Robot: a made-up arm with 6 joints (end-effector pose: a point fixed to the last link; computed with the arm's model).
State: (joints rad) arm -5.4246 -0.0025 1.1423 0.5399 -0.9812 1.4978
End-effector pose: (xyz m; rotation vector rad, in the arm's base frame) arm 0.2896 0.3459 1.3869 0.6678 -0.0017 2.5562
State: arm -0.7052 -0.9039 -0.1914 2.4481 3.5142 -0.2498
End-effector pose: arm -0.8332 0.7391 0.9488 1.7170 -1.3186 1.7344
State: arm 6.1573 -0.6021 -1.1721 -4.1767 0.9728 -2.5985
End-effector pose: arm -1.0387 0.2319 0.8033 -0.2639 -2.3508 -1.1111
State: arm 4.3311 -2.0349 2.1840 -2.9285 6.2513 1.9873
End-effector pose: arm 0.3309 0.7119 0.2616 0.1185 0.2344 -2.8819
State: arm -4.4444 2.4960 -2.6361 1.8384 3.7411 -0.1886
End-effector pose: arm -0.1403 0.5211 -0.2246 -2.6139 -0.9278 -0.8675
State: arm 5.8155 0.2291 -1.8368 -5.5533 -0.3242 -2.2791
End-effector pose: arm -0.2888 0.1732 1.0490 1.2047 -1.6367 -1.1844
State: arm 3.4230 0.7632 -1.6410 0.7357 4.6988 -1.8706
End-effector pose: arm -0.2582 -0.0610 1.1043 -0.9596 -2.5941 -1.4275
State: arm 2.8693 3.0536 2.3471 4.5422 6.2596 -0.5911
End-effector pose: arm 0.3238 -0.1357 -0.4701 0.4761 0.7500 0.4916
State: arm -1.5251 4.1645 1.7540 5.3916 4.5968 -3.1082
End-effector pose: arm 0.0569 1.0497 0.0568 -0.8526 1.7162 0.2649
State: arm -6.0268 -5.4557 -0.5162 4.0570 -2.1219 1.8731
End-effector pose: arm 0.8370 0.3195 1.2037 -2.1017 0.9300 0.2217
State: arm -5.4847 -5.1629 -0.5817 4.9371 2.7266 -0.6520
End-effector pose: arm 0.7538 0.7876 0.9098 0.3187 -2.9382 0.8920
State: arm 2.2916 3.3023 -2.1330 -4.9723 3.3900 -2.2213
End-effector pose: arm -0.1566 0.1444 -0.6571 0.2872 1.9225 -0.6041
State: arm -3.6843 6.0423 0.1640 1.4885 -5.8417 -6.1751
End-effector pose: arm 0.1933 -0.2058 1.6392 0.4430 0.2969 -2.0647
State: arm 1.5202 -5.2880 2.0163 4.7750 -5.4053 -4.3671
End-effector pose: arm 0.0655 0.8791 0.1425 -1.1679 2.0131 -0.5521
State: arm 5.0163 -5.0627 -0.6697 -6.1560 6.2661 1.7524
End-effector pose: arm 0.4007 -1.1390 0.9551 0.5421 -0.0035 0.5973
